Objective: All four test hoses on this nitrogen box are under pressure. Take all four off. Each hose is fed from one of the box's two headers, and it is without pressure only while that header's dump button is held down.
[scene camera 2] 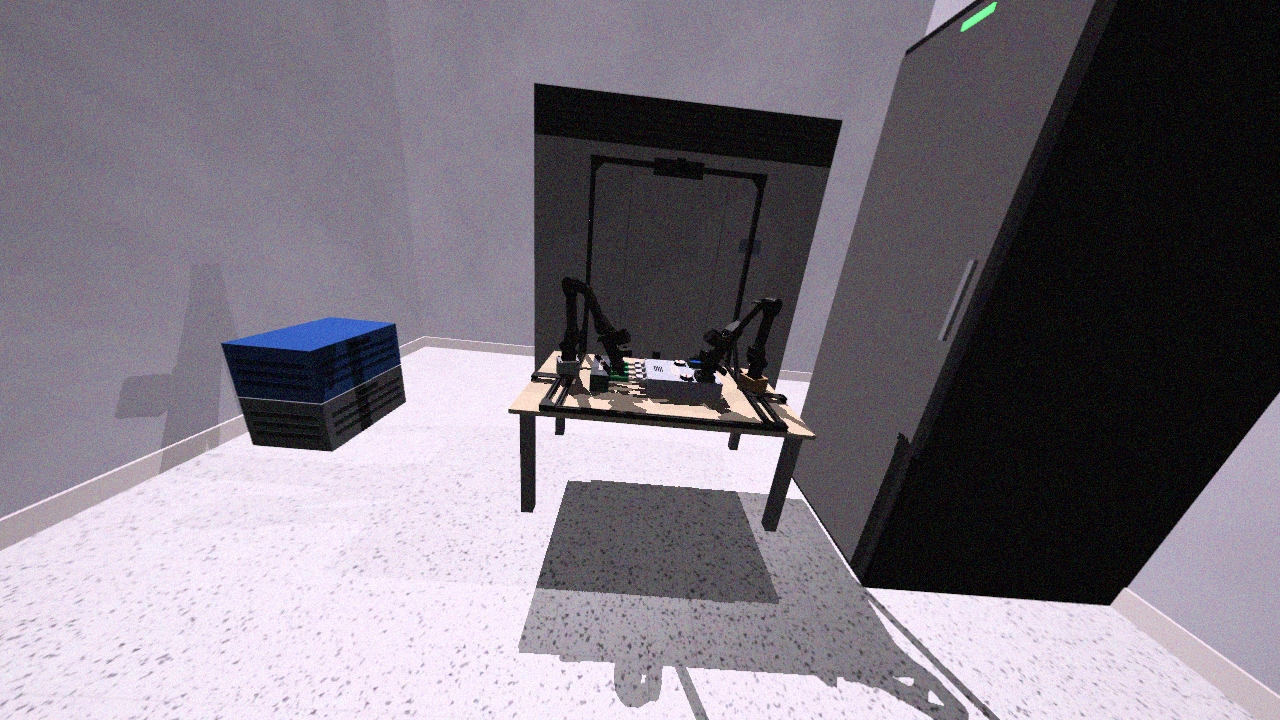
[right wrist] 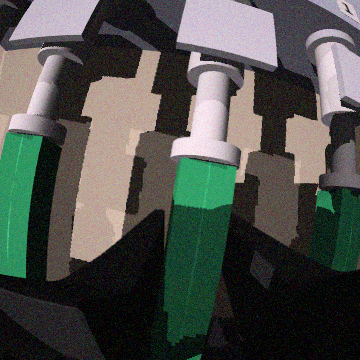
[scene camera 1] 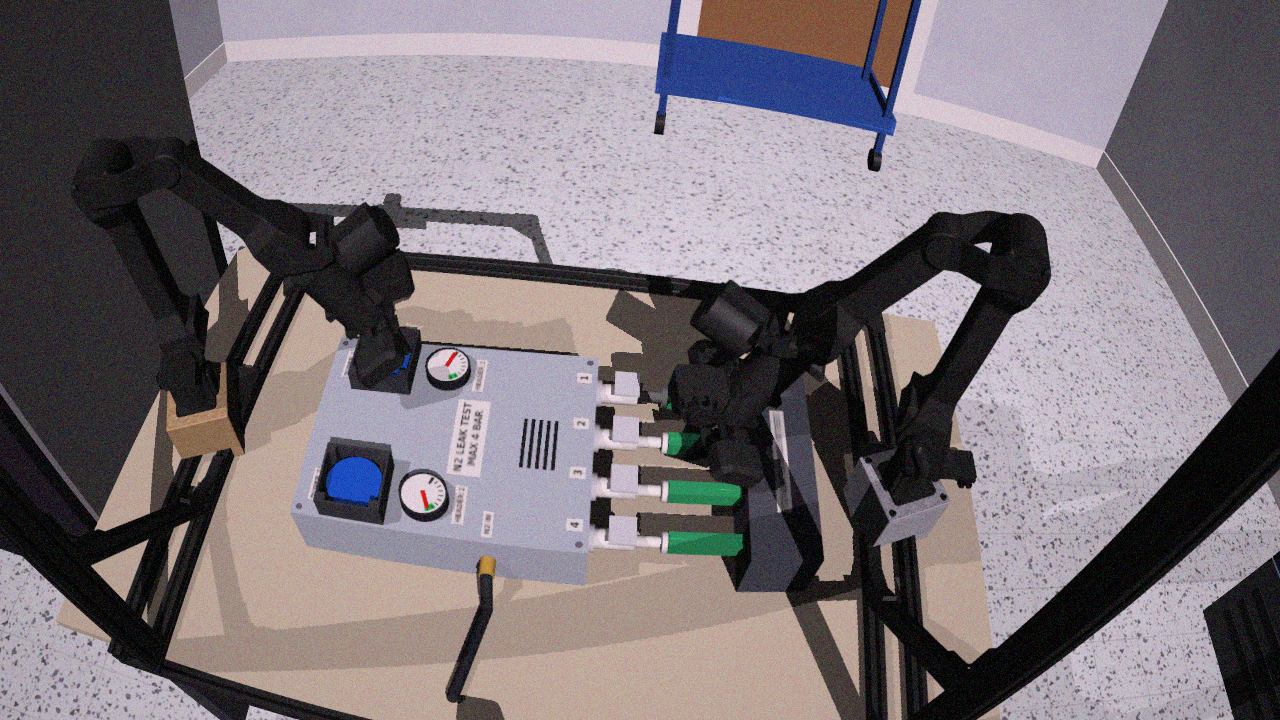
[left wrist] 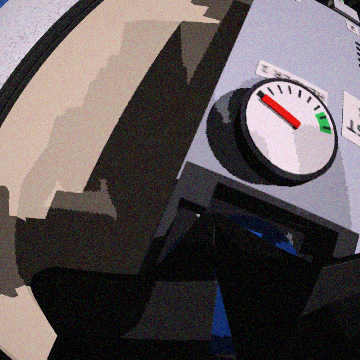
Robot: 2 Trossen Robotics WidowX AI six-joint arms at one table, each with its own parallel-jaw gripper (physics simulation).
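Observation:
I see my left gripper point(scene camera 1: 407, 352), which the left wrist view shows too, the gripper point(left wrist: 209, 222) being shut and touching a grey nitrogen box. That box point(scene camera 1: 502, 442) is visible from my other wrist as well, the box point(right wrist: 304, 58). My right gripper point(scene camera 1: 683, 450) appears again as the right gripper point(right wrist: 190, 219). There is a blue dump button point(scene camera 1: 355, 480), and I can also see a dark manifold block point(scene camera 1: 780, 519).

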